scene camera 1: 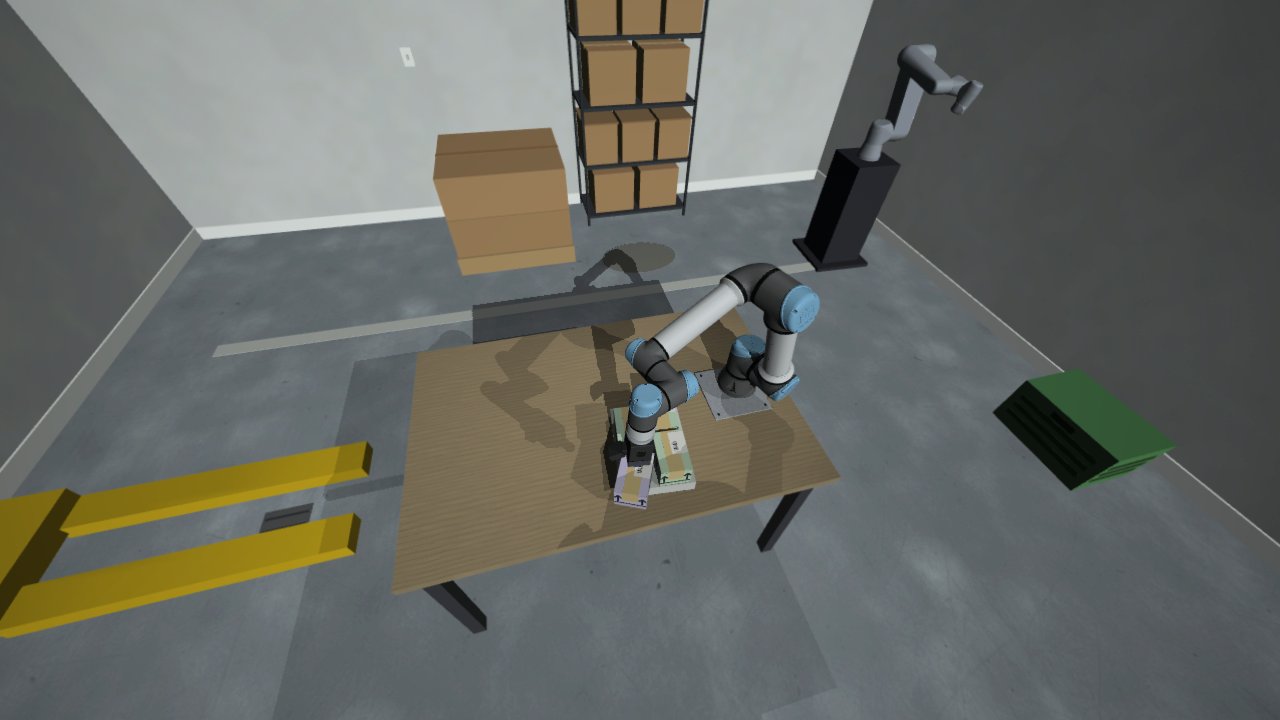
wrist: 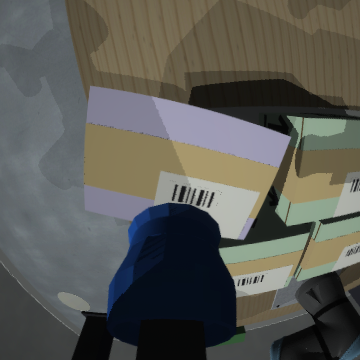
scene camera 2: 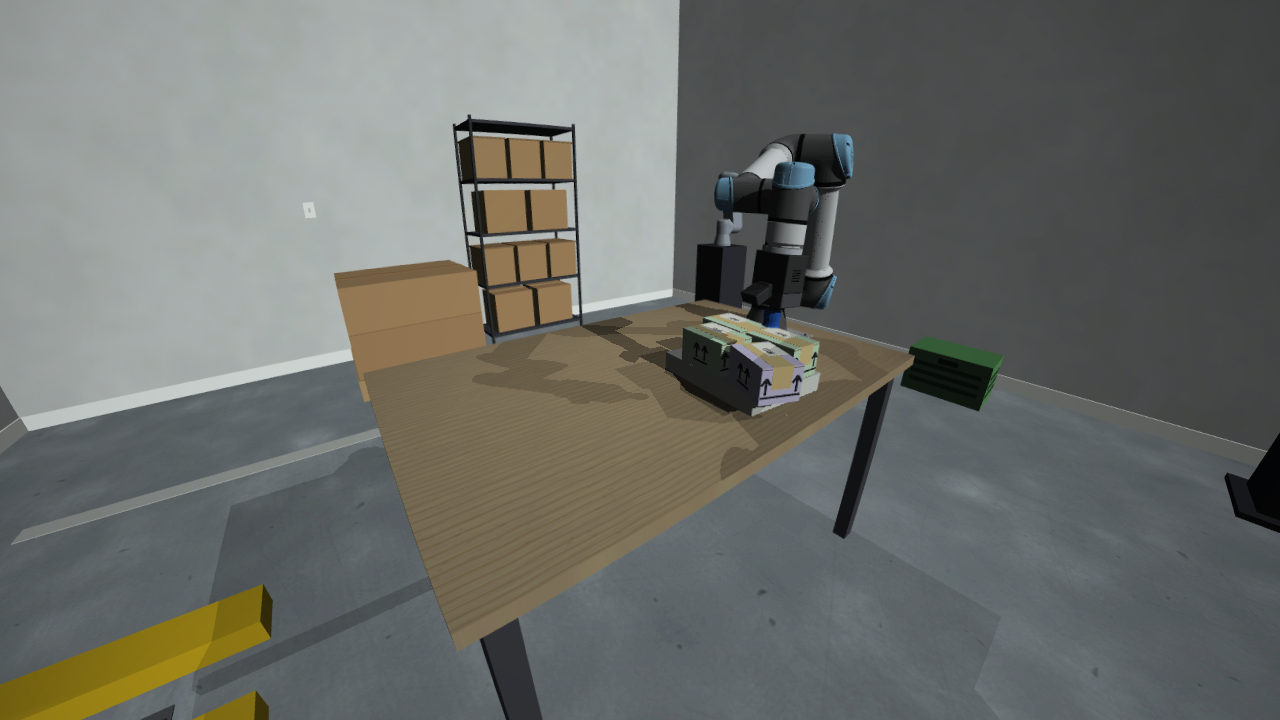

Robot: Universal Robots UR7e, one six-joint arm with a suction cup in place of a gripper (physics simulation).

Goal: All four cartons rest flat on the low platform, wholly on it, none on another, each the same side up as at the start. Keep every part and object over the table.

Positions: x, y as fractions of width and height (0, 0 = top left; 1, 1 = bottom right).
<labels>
lilac carton: scene camera 1 0.49, 0.67; wrist 0.39, 0.42; scene camera 2 0.60, 0.52
</labels>
